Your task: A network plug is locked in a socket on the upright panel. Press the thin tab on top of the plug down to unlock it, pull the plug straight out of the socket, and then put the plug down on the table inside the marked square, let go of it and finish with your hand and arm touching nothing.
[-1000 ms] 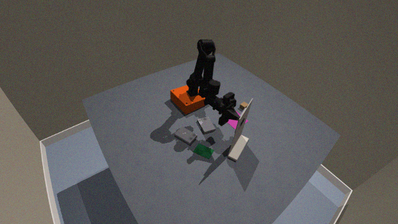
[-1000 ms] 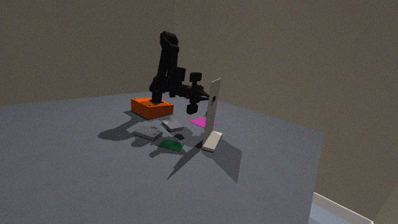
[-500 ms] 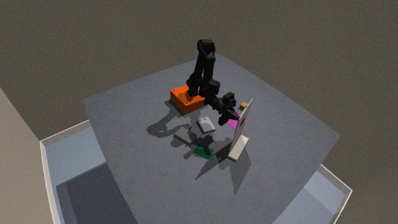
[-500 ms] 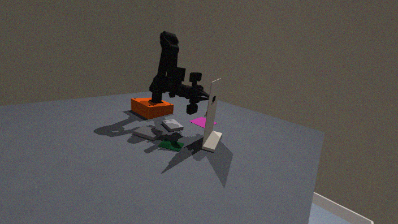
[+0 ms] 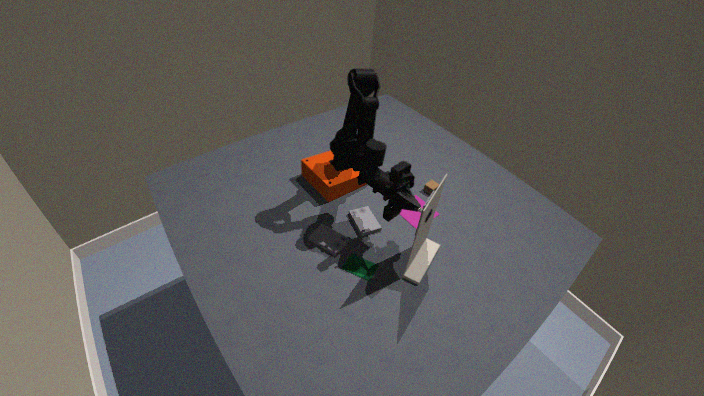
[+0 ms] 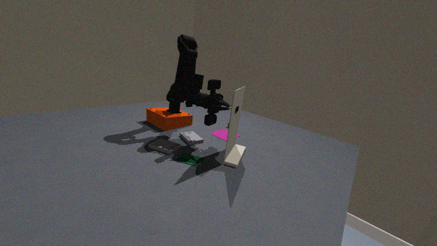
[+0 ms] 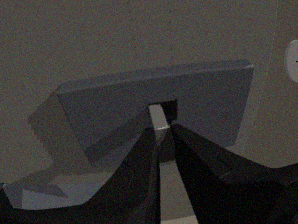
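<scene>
Right now the magenta square is 140 mm behind my gripper tip, 140 mm to the left of it and 200 mm below it. From my gripper tip the other things lie so: pale upright panel (40 mm ahead, 10 mm to the left, 70 mm below); then pale plug (10 mm ahead); then green plate (20 mm behind, 150 mm to the right, 200 mm below).
</scene>
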